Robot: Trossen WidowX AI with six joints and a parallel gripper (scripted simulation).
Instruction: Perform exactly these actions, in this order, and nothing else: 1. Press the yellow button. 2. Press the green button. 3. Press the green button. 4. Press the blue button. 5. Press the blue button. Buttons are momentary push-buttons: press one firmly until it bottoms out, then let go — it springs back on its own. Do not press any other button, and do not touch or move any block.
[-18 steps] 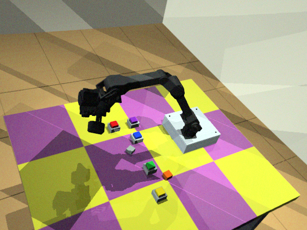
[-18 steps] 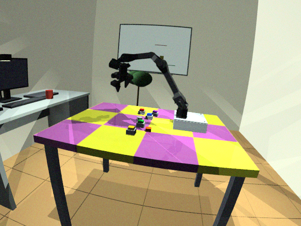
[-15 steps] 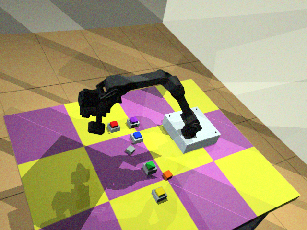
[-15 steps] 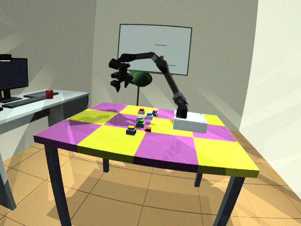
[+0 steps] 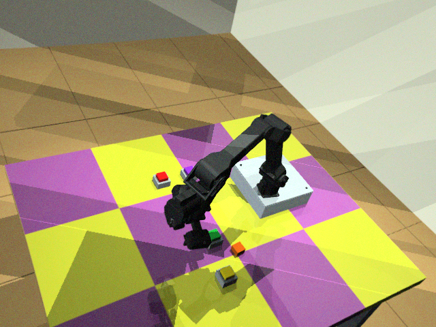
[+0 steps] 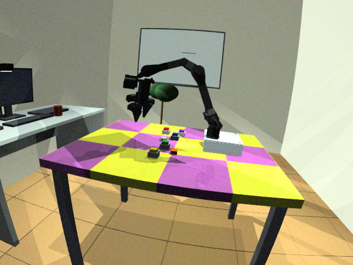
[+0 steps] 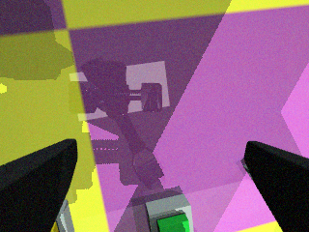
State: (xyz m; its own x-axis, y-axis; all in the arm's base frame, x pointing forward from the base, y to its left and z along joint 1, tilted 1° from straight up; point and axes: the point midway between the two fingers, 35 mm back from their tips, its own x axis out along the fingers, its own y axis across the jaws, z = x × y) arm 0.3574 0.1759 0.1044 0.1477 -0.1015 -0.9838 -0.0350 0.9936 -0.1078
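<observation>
Now: gripper tip 13 cm past the yellow button, 11 cm above it and 9 cm to the right of it. From my gripper tip the other things lie so: grey block 16 cm to the right, 13 cm below, 7 cm behind; then green button 13 cm behind, 11 cm below, 5 cm to the right; then orange block 20 cm behind, 13 cm below.
</observation>
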